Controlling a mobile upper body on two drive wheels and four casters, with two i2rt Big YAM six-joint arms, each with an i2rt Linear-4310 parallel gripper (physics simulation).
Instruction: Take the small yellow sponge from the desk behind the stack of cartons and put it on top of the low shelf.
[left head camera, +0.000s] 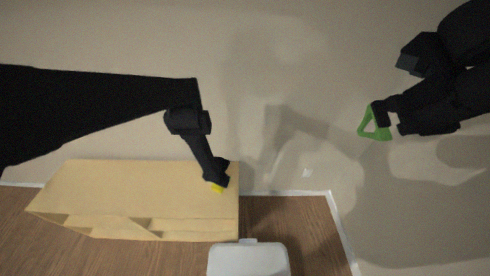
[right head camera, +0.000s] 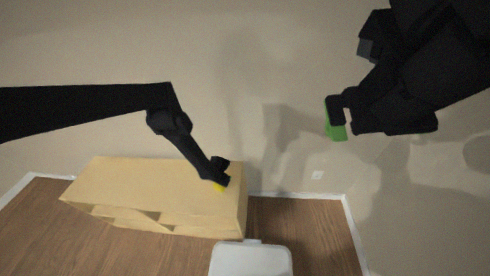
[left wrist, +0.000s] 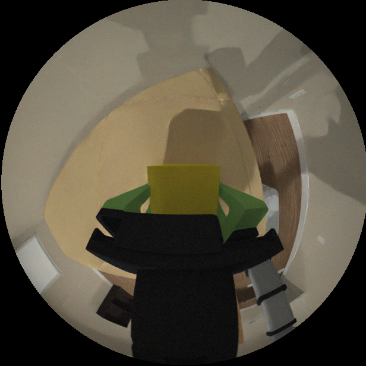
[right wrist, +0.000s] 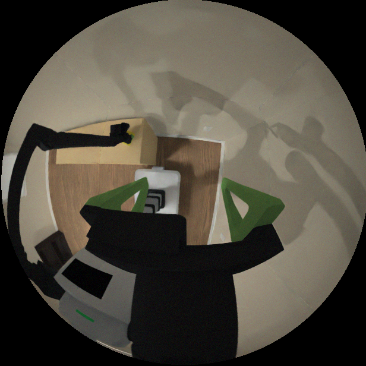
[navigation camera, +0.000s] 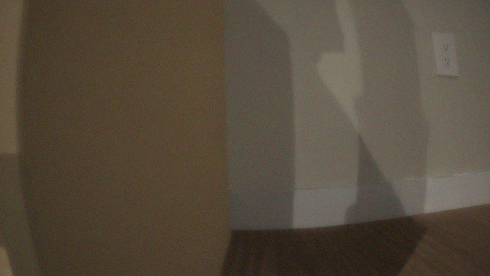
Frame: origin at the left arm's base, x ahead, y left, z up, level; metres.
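Seen in the pictures: right gripper, fingertip midpoint: (left head camera: 378, 131) (right head camera: 352, 130).
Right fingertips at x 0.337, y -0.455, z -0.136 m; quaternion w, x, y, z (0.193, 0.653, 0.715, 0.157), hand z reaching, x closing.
Observation:
A point is followed by its place in that frame.
The small yellow sponge (left head camera: 217, 188) @(z -0.756, x 0.519, y -0.038 m) (right head camera: 219, 187) @(z -0.756, x 0.518, y -0.045 m) (left wrist: 183, 189) (right wrist: 131, 138) is between the green fingers of my left gripper (left wrist: 184, 181), which is shut on it. The sponge is over the top of the low shelf (left head camera: 130, 185) @(z -0.800, x 0.548, y 0.499 m) (right head camera: 155, 180) @(z -0.800, x 0.559, y 0.409 m) (left wrist: 135, 135) (right wrist: 85, 150), near its right end; whether it touches the top I cannot tell. The shelf's side (navigation camera: 125, 140) @(z -1.193, x 0.425, y -0.157 m) fills the left of the navigation view. My right gripper (right wrist: 184, 181) is open and empty, high up at the right, away from the shelf. The desk and cartons are not recognisable in these views.
A white part of the robot's base (left head camera: 248, 260) @(z -1.150, x 0.218, y -0.222 m) (right head camera: 251, 260) @(z -1.150, x 0.222, y -0.231 m) (right wrist: 171, 177) stands close to the shelf's front right corner. The wall with an outlet (navigation camera: 445, 54) @(z -1.012, x 0.771, y -0.704 m) (left head camera: 307, 172) @(z -0.989, x 0.768, y -0.703 m) (right head camera: 317, 175) @(z -1.008, x 0.772, y -0.709 m) is behind. A dark brown box (right wrist: 54, 251) (left wrist: 116, 306) is on the floor at the lower left.

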